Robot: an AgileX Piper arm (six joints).
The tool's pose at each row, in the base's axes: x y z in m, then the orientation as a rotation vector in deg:
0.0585 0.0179 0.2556 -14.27 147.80 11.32
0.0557 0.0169 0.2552 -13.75 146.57 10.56
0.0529 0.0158 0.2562 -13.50 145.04 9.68
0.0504 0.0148 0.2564 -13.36 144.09 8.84
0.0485 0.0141 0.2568 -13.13 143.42 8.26
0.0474 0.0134 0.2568 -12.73 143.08 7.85
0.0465 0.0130 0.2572 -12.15 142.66 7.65
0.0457 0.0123 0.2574 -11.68 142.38 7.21
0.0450 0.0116 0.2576 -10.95 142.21 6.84
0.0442 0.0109 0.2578 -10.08 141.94 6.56
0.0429 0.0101 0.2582 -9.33 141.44 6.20
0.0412 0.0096 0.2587 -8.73 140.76 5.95
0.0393 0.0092 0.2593 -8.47 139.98 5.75
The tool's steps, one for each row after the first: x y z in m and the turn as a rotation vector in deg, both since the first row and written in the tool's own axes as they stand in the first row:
0.0027 -0.0004 -0.0012 0.68 -1.28 0.05
0.0047 -0.0008 -0.0037 1.40 -2.81 -0.15
0.0068 -0.0012 -0.0053 2.07 -3.75 -0.34
0.0083 -0.0014 -0.0067 2.56 -4.43 -0.38
0.0093 -0.0019 -0.0074 2.95 -4.80 -0.23
0.0099 -0.0020 -0.0083 3.23 -5.28 0.10
0.0106 -0.0025 -0.0090 3.66 -5.61 0.31
0.0111 -0.0030 -0.0096 4.09 -5.85 0.74
0.0118 -0.0035 -0.0103 4.49 -6.21 1.28
0.0128 -0.0040 -0.0115 4.93 -6.77 1.69
0.0140 -0.0041 -0.0128 5.27 -7.50 1.99
0.0154 -0.0040 -0.0144 5.50 -8.29 2.05

